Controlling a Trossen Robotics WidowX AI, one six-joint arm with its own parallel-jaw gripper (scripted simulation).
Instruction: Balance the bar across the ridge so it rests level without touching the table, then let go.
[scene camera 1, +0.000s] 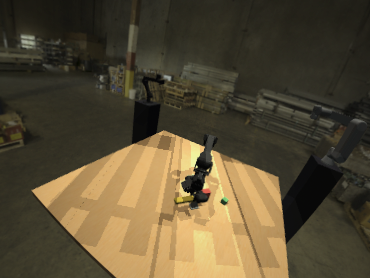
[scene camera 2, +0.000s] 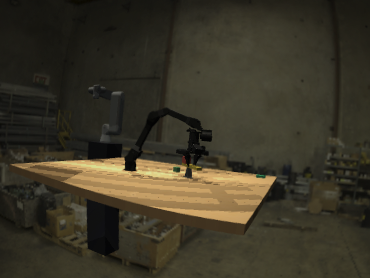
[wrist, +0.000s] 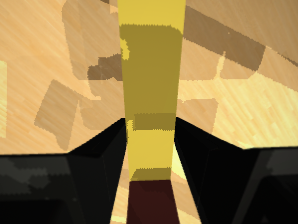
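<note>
My gripper (wrist: 149, 123), in sight. Yellow bar (wrist: 151, 45), in sight too.
</note>
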